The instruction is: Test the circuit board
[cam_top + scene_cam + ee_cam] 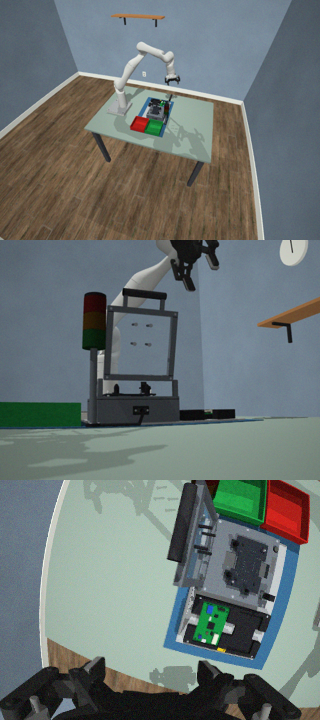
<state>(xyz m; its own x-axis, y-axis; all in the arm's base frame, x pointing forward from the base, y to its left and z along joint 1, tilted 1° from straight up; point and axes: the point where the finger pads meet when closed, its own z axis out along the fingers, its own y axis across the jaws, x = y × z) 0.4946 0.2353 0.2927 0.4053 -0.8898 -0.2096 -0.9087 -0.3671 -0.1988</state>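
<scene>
The green circuit board lies 310 mm below my hand, 100 mm behind it and 10 mm to the left of it. From my hand the other things lie so: red bin: 380 mm to the right, 310 mm below, 170 mm behind; then green bin: 350 mm to the right, 310 mm below, 20 mm behind; then clear lid: 140 mm to the right, 140 mm below, 20 mm ahead.
</scene>
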